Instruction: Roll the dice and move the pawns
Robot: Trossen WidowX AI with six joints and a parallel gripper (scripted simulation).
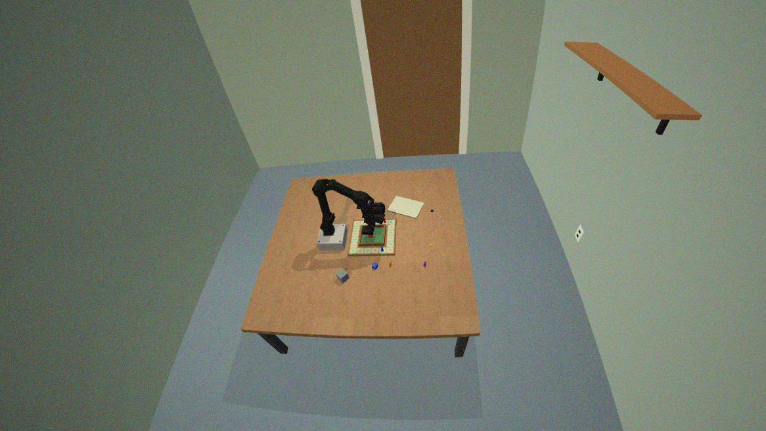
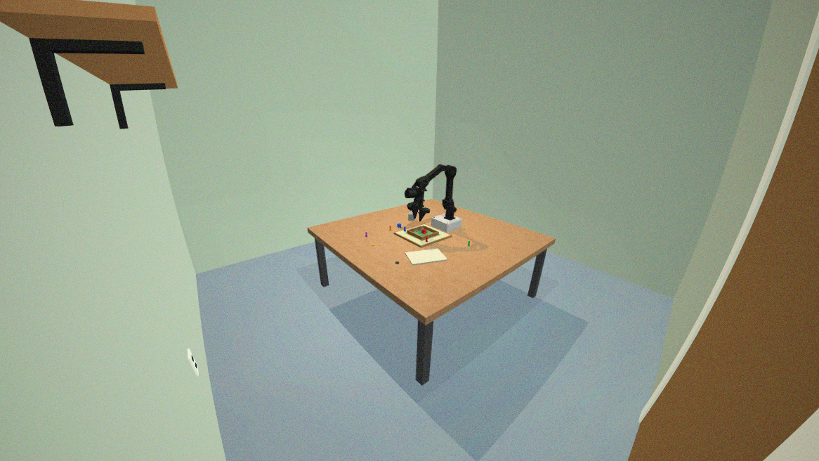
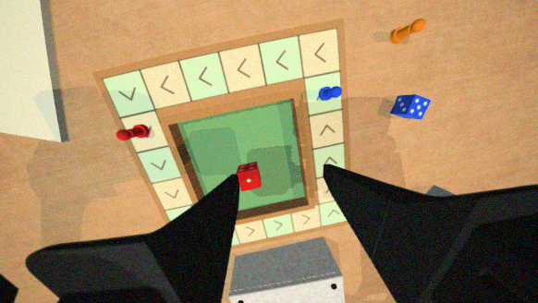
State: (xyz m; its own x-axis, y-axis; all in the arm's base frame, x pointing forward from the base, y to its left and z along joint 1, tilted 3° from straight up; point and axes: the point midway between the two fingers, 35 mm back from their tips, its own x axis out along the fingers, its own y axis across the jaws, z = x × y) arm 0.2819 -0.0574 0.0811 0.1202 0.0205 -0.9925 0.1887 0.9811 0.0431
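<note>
Right now the red pawn is 15 cm to the left of my gripper tip, 8 cm below it and 6 cm ahead of it. The rest, counted from my gripper tip: green tray: 10 cm below, 4 cm to the left, 2 cm behind; blue pawn: 8 cm to the right, 8 cm below, 4 cm ahead; orange pawn: 19 cm to the right, 9 cm below, 8 cm ahead.
</note>
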